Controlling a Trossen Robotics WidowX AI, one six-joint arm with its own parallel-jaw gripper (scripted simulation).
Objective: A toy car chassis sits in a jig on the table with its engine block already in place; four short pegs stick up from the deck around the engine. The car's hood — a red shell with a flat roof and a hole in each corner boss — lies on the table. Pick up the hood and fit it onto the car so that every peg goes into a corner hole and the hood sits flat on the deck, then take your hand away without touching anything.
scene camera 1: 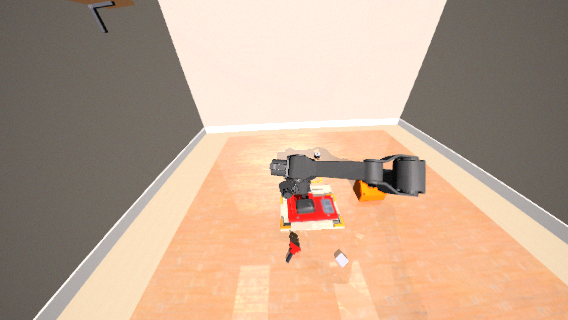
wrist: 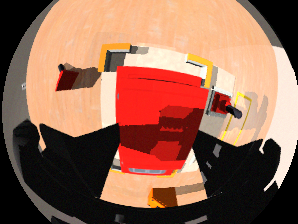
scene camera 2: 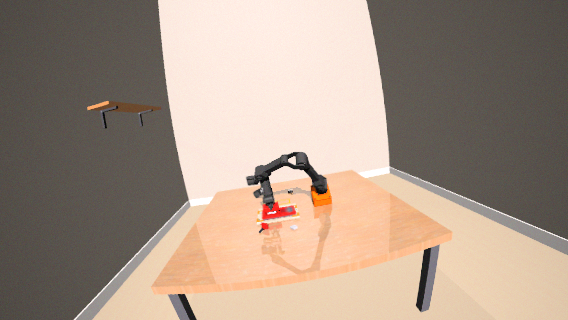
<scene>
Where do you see a cream jig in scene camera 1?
317,190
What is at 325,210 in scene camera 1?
A toy car.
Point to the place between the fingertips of my gripper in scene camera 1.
302,203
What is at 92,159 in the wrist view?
My gripper.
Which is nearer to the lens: the toy car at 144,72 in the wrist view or the red hood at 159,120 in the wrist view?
The red hood.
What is my gripper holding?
A red hood.
</scene>
